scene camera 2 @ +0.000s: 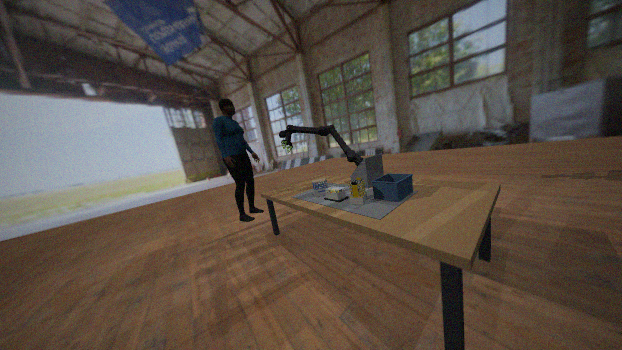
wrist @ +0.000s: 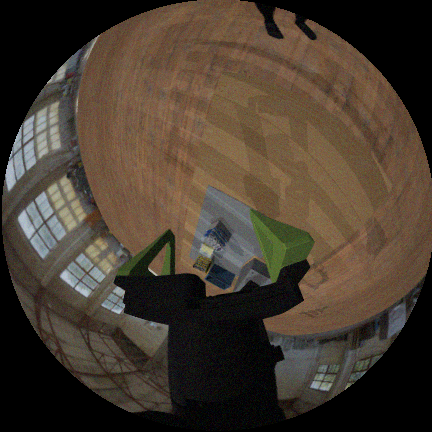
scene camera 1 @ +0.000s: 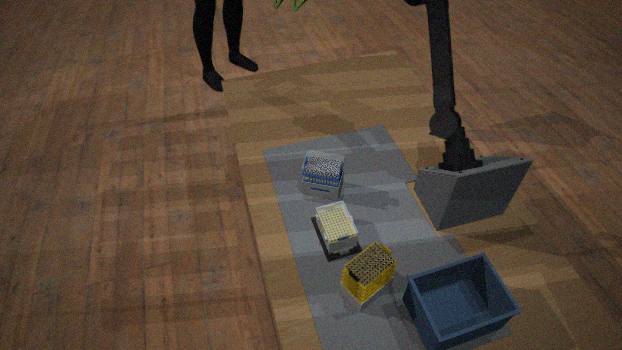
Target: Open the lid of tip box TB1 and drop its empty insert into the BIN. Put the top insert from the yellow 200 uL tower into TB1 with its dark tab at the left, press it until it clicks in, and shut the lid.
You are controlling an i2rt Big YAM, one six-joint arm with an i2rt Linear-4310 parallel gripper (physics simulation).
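Note:
Tip box TB1 [scene camera 1: 337, 224] [scene camera 2: 336, 193] [wrist: 207, 249] is a white box on a dark base, with a yellow grid under its top; its lid looks shut. The yellow 200 uL tower [scene camera 1: 370, 270] [scene camera 2: 357, 188] [wrist: 203, 262] is a stack of yellow inserts on a pale base beside TB1. The top insert's dark tab [scene camera 1: 353, 276] is at its left corner in scene camera 1. The blue BIN [scene camera 1: 492, 280] [scene camera 2: 395, 189] [wrist: 220, 276] stands open beside the tower. My gripper [scene camera 1: 286, 7] [scene camera 2: 286, 146] [wrist: 208, 223] is open and empty, high above the table's far end and away from these things.
A blue and white tip box [scene camera 1: 324, 172] [scene camera 2: 320, 185] [wrist: 217, 235] stands beyond TB1 on the grey mat [scene camera 1: 317, 290] [scene camera 2: 370, 212] [wrist: 227, 200]. The grey arm mount [scene camera 1: 475, 197] [scene camera 2: 367, 172] is behind the mat. A person [scene camera 1: 204, 30] [scene camera 2: 230, 140] [wrist: 272, 25] stands past the table.

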